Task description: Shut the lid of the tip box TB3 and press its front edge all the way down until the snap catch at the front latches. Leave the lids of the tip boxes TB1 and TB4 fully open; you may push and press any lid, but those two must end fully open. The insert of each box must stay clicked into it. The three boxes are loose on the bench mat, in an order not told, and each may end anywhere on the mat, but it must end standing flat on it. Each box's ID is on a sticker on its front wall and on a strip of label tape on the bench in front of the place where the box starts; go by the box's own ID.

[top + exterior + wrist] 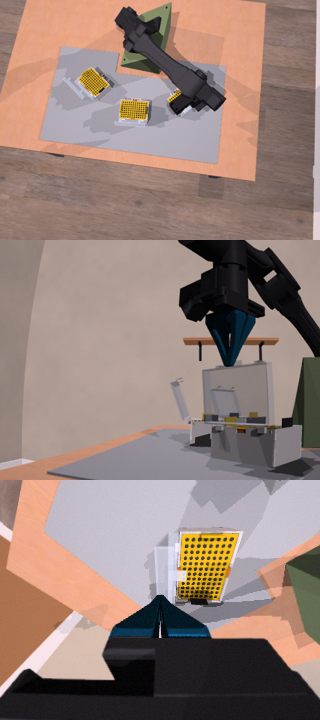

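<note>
My hand is 50 mm past the box insert, 40 mm to the left of it and 100 mm above it. Round my hand: tip box: 40 mm behind, 40 mm to the right, 90 mm below.
</note>
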